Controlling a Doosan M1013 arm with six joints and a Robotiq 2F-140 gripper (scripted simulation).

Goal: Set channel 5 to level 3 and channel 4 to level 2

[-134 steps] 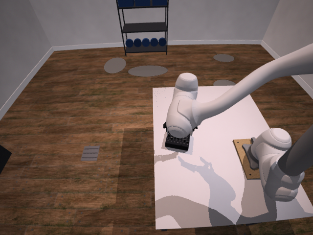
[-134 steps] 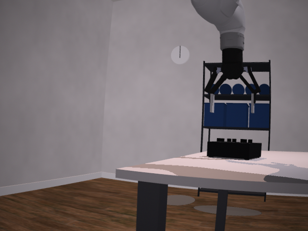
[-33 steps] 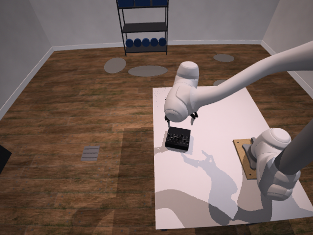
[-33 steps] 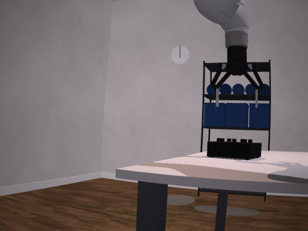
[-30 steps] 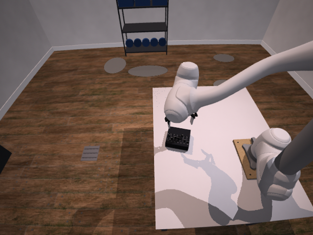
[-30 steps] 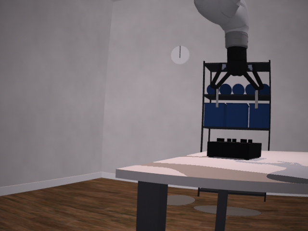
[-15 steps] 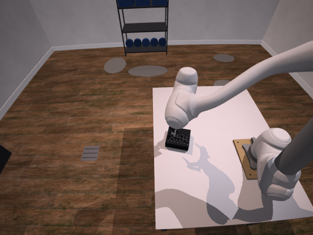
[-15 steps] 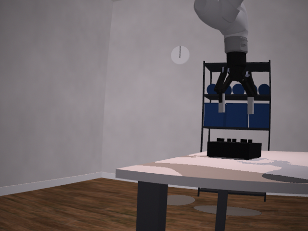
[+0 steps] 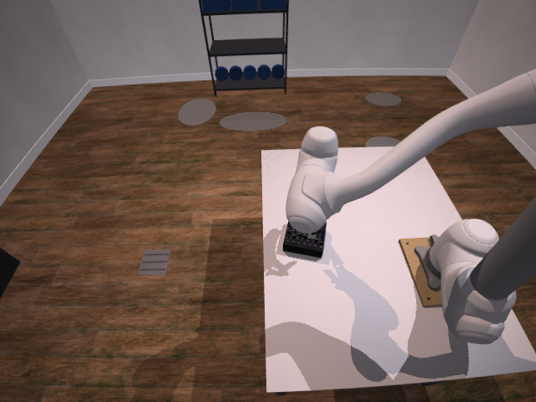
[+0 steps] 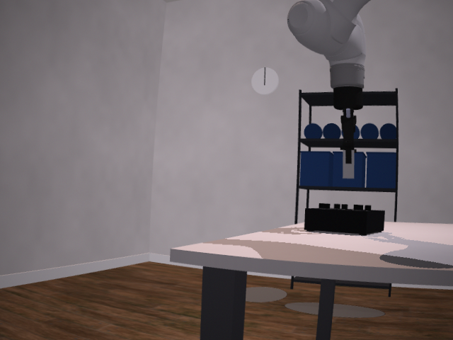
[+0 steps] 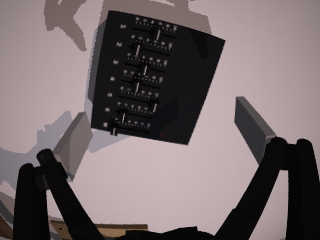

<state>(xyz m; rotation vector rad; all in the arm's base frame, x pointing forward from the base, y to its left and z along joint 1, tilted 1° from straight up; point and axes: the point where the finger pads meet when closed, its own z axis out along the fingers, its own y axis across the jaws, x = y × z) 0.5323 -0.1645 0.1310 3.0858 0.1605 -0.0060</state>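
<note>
The fader cap lies 20 mm to the left of my hand and 80 mm below it.
</note>
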